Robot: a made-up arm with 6 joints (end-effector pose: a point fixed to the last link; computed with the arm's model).
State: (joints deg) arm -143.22 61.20 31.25 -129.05 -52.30 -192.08
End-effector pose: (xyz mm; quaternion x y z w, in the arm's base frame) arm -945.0 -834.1 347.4 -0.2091 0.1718 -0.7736 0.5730
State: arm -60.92 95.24 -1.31 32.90 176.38 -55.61
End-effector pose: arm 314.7 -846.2 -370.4 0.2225 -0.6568 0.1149 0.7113
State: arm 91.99 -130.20 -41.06 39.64 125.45 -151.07
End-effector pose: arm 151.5 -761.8 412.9 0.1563 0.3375 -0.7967 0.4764
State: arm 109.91 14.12 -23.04 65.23 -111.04 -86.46
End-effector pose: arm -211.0 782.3 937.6 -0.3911 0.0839 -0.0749 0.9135
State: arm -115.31 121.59 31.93 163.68 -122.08 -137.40
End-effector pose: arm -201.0 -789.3 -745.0 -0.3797 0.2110 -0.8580 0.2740
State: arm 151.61 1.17 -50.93 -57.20 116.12 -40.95
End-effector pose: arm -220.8 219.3 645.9 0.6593 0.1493 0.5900 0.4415
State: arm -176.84 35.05 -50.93 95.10 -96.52 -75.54
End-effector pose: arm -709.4 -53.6 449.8 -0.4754 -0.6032 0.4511 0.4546
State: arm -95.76 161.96 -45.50 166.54 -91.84 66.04
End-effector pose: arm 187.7 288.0 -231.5 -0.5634 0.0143 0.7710 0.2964
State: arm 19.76 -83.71 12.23 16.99 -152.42 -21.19
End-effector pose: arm -877.2 -480.1 1068.0 0.1631 0.4725 -0.0588 0.8641
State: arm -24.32 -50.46 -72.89 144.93 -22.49 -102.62
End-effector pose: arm 0.6 145.5 753.6 -0.3552 0.1497 -0.2816 0.8787
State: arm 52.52 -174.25 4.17 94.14 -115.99 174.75
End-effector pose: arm -450.1 -567.7 -672.7 -0.6647 0.0958 -0.0487 0.7394
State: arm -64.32 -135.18 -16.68 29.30 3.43 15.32
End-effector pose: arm -557.5 832.7 240.7 -0.5980 -0.5807 -0.5126 0.2061
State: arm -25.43 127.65 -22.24 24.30 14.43 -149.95
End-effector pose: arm 102.7 -212.6 -564.8 -0.4377 -0.3481 0.8268 0.0597
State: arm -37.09 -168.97 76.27 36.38 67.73 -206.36
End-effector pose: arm -354.6 104.3 -1130.6 -0.8718 0.0631 0.3521 0.3346
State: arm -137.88 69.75 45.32 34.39 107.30 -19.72
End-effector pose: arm -1157.5 -866.0 474.8 -0.5369 -0.2105 -0.5434 0.6101
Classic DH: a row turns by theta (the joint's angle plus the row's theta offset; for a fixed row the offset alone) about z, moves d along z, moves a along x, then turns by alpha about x. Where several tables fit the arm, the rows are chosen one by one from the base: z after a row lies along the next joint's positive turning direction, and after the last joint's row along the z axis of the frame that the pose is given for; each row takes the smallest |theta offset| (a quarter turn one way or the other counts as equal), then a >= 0, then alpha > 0; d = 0 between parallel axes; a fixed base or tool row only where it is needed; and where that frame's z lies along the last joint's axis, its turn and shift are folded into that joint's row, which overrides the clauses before.
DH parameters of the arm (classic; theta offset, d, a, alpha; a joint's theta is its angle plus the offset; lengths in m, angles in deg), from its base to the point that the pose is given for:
joint 1: 0 0.3479 0 -90
joint 2: -90 0 0.8806 180
joint 3: 0 0 0 -90
joint 4: 0 -0.6319 0 90
joint 5: 0 0.1623 0 -90
joint 6: 90 0 0 90
tool (fixed): -90 0 0 0

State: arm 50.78 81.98 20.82 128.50 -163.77 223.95
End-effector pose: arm 736.2 1061.8 -21.5 -0.1143 -0.6096 -0.3767 0.6881
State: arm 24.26 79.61 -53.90 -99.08 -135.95 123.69
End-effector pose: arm 276.5 152.7 158.8 0.7019 0.3587 0.5005 0.3580
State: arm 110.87 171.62 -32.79 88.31 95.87 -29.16
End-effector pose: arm 187.6 -478.7 -409.9 0.1445 -0.9376 -0.3159 0.0119
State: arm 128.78 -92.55 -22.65 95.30 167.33 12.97
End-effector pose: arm 498.4 -644.2 957.7 -0.3928 0.6851 0.1291 0.5997
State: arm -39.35 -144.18 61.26 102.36 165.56 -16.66
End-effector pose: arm -765.1 672.3 -780.8 0.7604 -0.2942 0.0836 0.5729
